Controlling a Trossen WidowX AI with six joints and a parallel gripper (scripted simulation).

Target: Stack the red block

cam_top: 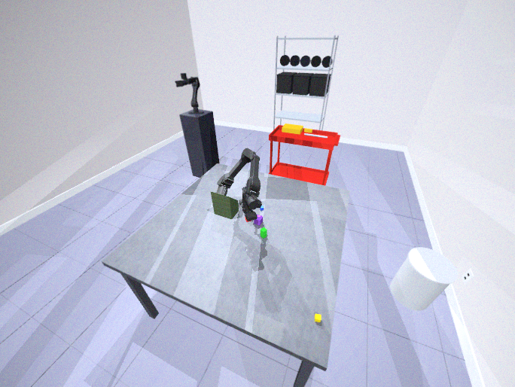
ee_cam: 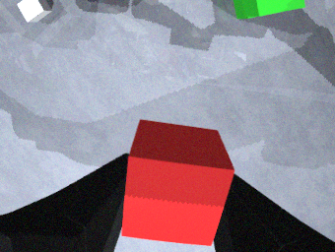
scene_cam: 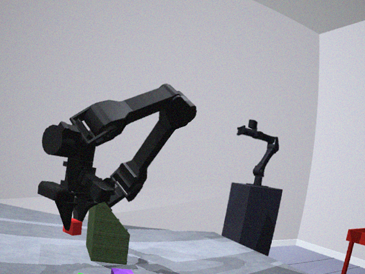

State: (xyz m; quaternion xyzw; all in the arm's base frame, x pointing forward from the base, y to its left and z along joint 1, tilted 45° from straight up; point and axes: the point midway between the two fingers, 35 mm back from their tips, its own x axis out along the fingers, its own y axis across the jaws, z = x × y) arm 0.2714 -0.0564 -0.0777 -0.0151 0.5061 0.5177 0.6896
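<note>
The green block is 10 cm ahead of my gripper tip, 3 cm to the left of it and 9 cm below it. The rest, counted from my gripper tip: purple cube (1 cm ahead, 12 cm to the left, 11 cm below); then blue cube (3 cm behind, 26 cm to the left, 12 cm below); then red block (1 cm above).
</note>
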